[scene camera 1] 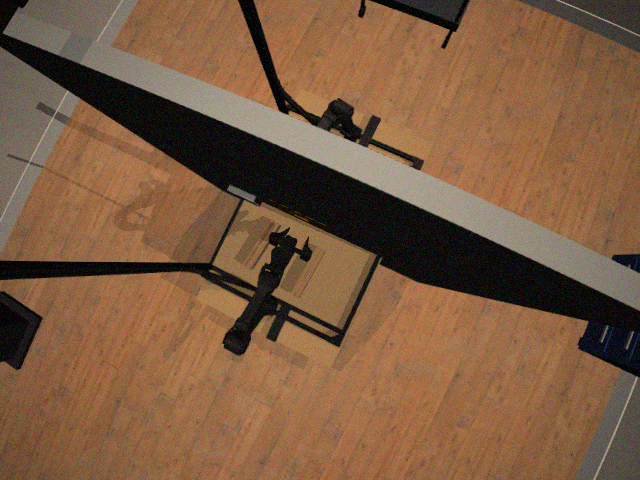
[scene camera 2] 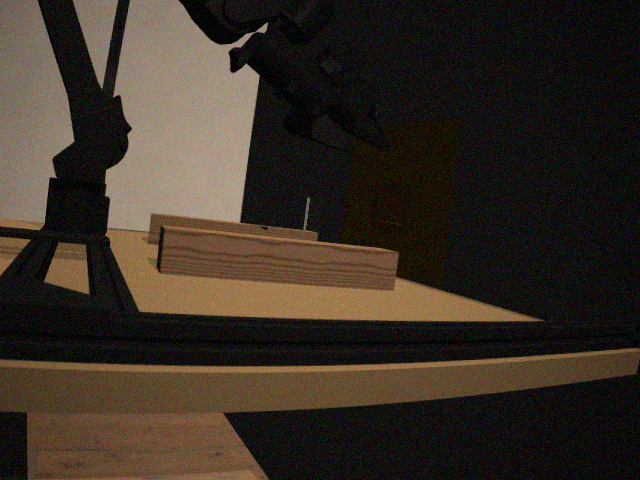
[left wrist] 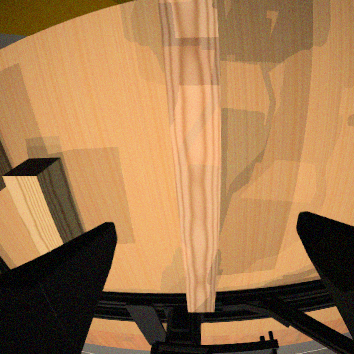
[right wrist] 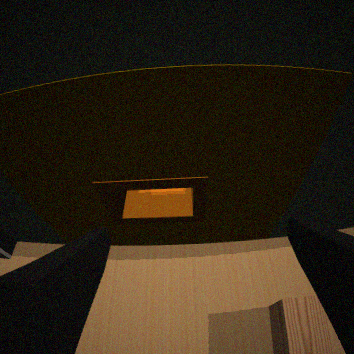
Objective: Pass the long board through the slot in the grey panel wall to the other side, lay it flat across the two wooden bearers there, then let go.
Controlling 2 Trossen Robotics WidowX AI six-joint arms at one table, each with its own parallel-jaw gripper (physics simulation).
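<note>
The long board [left wrist: 197, 200] runs from top to bottom through the middle of the left wrist view, its lower end over the black rail. My left gripper [left wrist: 208, 227] is open, with a finger on each side of the board and gaps between. The board does not show on the bearers' side. My right gripper [scene camera 1: 297, 235] [scene camera 2: 368, 147] [right wrist: 199, 232] is open and empty above that table. There, two wooden bearers stand apart, the nearer one [scene camera 2: 279, 262] and the farther one [scene camera 2: 206, 222]; part of one bearer [right wrist: 307, 325] shows in the right wrist view. The slot [right wrist: 158, 203] glows orange in the wall.
The panel wall [scene camera 1: 320, 147] [scene camera 2: 542, 155] [right wrist: 175, 30] stands between the two sides and hides much of the left arm [scene camera 1: 341, 109]. A wooden block [left wrist: 30, 210] stands left of the board in the left wrist view. Black rails [scene camera 2: 310, 330] [scene camera 1: 310, 318] edge the right arm's table.
</note>
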